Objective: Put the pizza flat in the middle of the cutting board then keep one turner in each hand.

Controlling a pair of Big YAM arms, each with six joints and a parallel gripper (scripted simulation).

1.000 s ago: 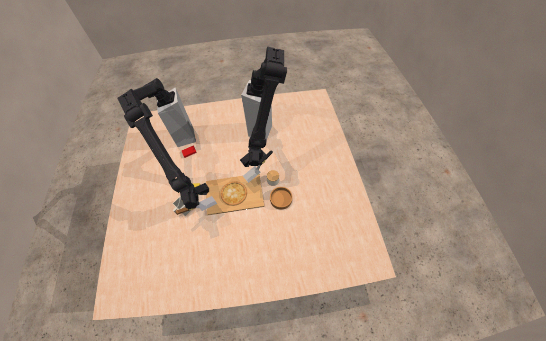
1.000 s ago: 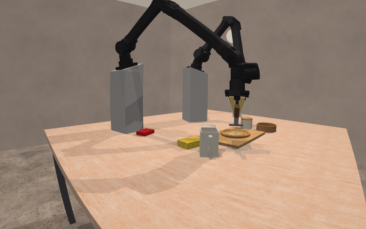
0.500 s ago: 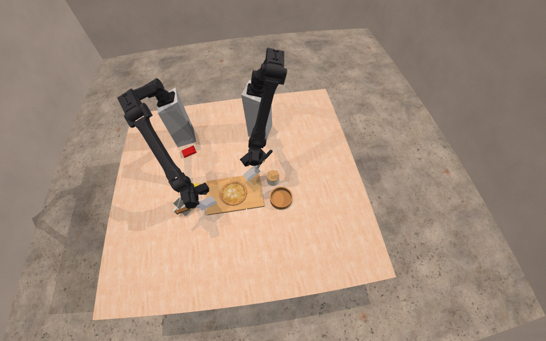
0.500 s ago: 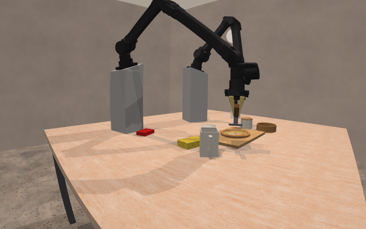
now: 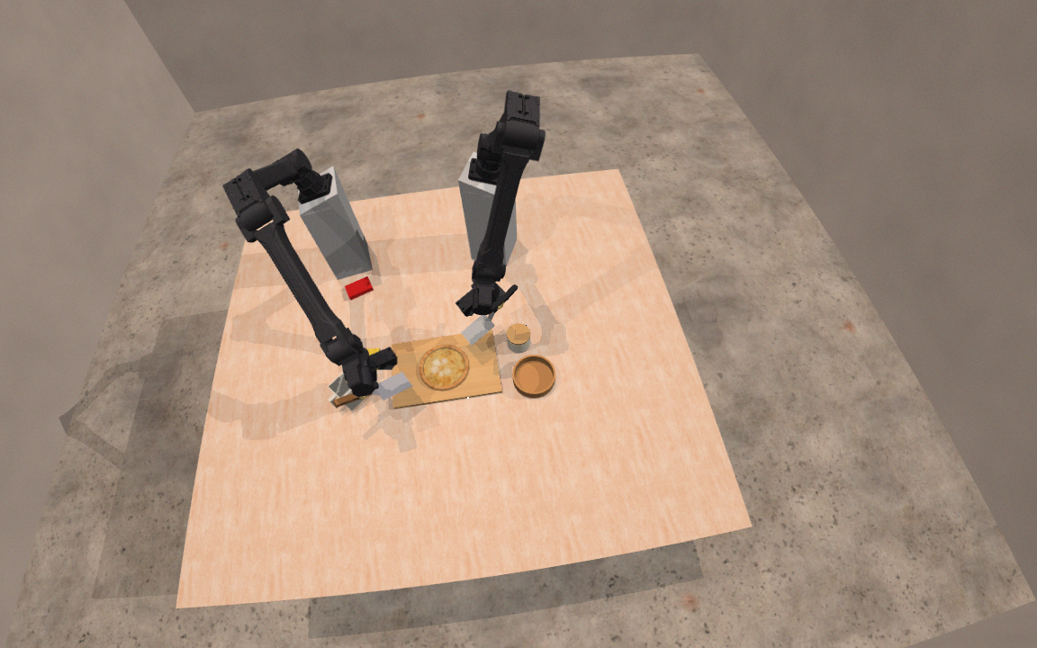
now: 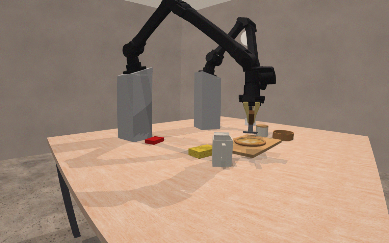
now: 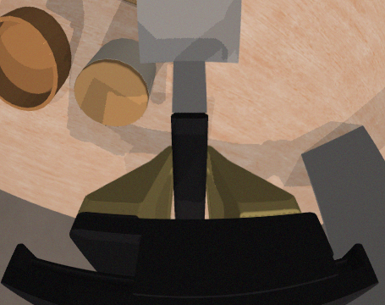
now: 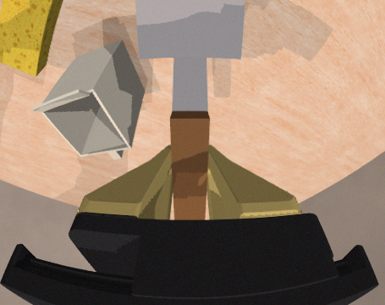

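Right now my left hand is 1 cm to the left of the black-handled turner and 1 cm above it. From my left hand the other things lie so: pizza 14 cm ahead, 20 cm to the right, 14 cm below; then lidded canister 6 cm ahead, 6 cm to the left, 13 cm below; then wooden bowl 20 cm ahead, 10 cm to the left, 15 cm below.
Now: right hand 30 mm to the right of the brown-handled turner, 20 mm past it and 20 mm above it. The rest, counted from my right hand: grey mug: 110 mm below, 100 mm to the right, 60 mm behind; then pizza: 220 mm to the left, 140 mm below, 140 mm behind; then cutting board: 220 mm to the left, 160 mm below, 140 mm behind.
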